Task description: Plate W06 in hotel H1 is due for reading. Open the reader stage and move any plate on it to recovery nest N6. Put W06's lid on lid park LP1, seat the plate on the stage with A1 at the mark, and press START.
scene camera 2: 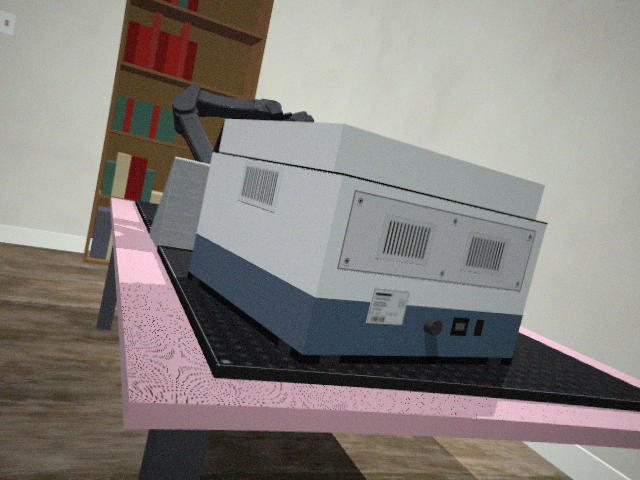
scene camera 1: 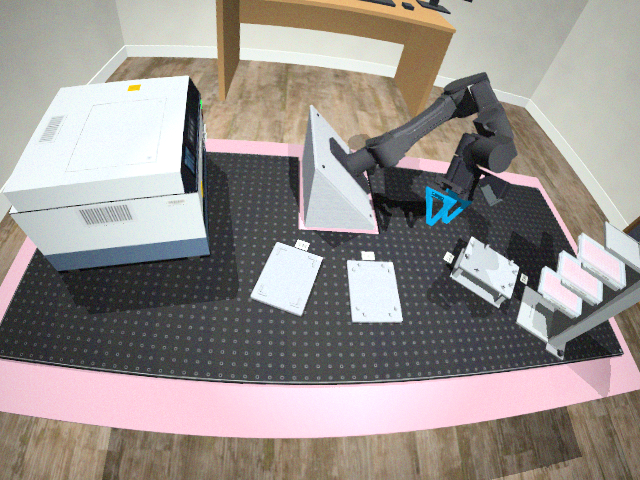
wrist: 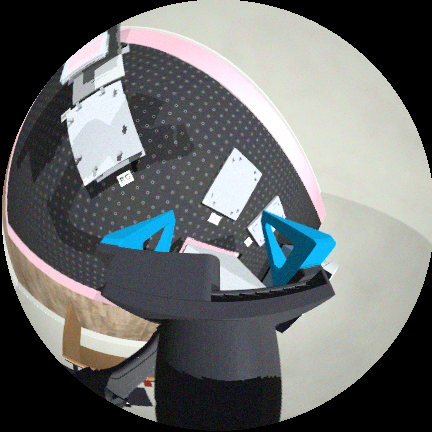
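Where they show: gripper, between the fingertips: (scene camera 1: 437, 223) (wrist: 217, 214); arm's base, origin of its link: (scene camera 1: 349, 167).
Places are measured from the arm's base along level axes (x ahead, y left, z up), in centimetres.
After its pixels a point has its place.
The white and blue reader (scene camera 1: 103, 170) @(y -52.7, x 29.5, z 20.2 cm) (scene camera 2: 268, 222) @(y -67.1, x -4.1, z 6.5 cm) stands at the left in scene camera 1; no open stage shows. Hotel (scene camera 1: 594, 319) @(y 54.0, x 51.6, z 8.8 cm) at the far right holds several pink-filled plates, including one plate (scene camera 1: 559, 291) @(y 50.4, x 42.1, z 5.3 cm); I cannot tell which is W06. A raised pinned stand (scene camera 1: 485, 268) @(y 35.0, x 31.4, z -1.6 cm) (wrist: 100, 135) @(y 35.3, x 29.5, z -1.6 cm) is left of the hotel. A flat pinned pad (scene camera 1: 374, 291) @(y 4.6, x 36.1, z -6.6 cm) (wrist: 232, 185) @(y 5.4, x 35.2, z -6.6 cm) and a pad with corner marks (scene camera 1: 287, 277) @(y -16.2, x 33.5, z -6.4 cm) (wrist: 257, 227) @(y -11.7, x 29.1, z -6.4 cm) lie mid-board; labels are too small to read surely. My gripper (scene camera 1: 439, 223) @(y 15.6, x 27.8, z 10.2 cm) (wrist: 217, 214) @(y 15.6, x 27.8, z 10.2 cm) is open and empty, above the board behind the raised stand.
A grey wedge mount (scene camera 1: 336, 201) @(y -5.1, x 15.8, z 1.7 cm) (scene camera 2: 180, 201) @(y -12.7, x -9.0, z 2.7 cm) (wrist: 235, 270) @(y -4.5, x 15.8, z 1.0 cm) carries the arm between reader and gripper. The black perforated board (scene camera 1: 232, 341) @(y -27.5, x 49.4, z -7.6 cm) lies on the pink table (scene camera 1: 310, 408) @(y -10.9, x 62.8, z -8.9 cm) (scene camera 2: 310, 418) @(y -89.9, x -2.3, z -9.9 cm). A wooden desk (scene camera 1: 336, 19) and a bookshelf (scene camera 2: 262, 51) stand beyond.
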